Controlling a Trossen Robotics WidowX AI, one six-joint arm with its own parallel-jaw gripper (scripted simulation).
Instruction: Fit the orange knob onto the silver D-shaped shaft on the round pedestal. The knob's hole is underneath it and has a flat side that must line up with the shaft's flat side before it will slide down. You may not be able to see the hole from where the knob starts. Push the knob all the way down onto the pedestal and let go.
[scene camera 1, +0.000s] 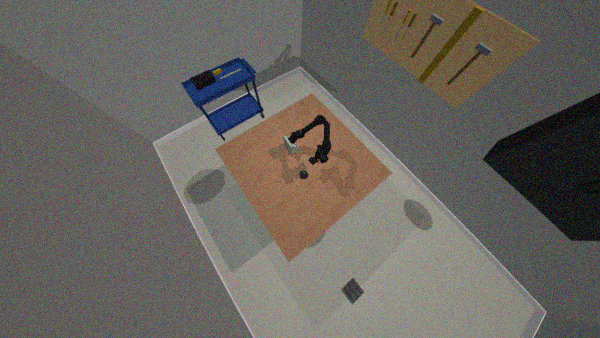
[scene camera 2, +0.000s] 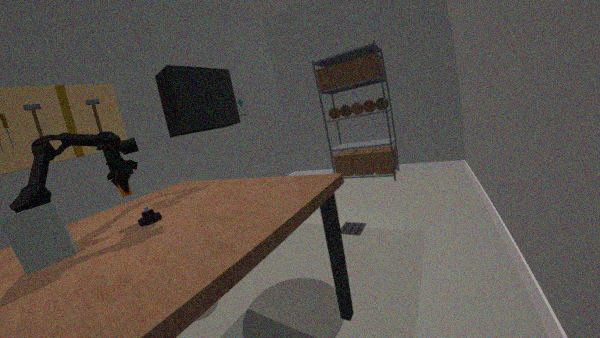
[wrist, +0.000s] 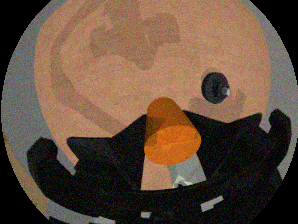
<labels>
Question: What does the gripper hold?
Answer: An orange knob.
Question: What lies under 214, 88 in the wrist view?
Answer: A dark round pedestal.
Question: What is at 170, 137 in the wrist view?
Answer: An orange knob.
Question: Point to the gripper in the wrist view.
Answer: At 164, 115
</labels>
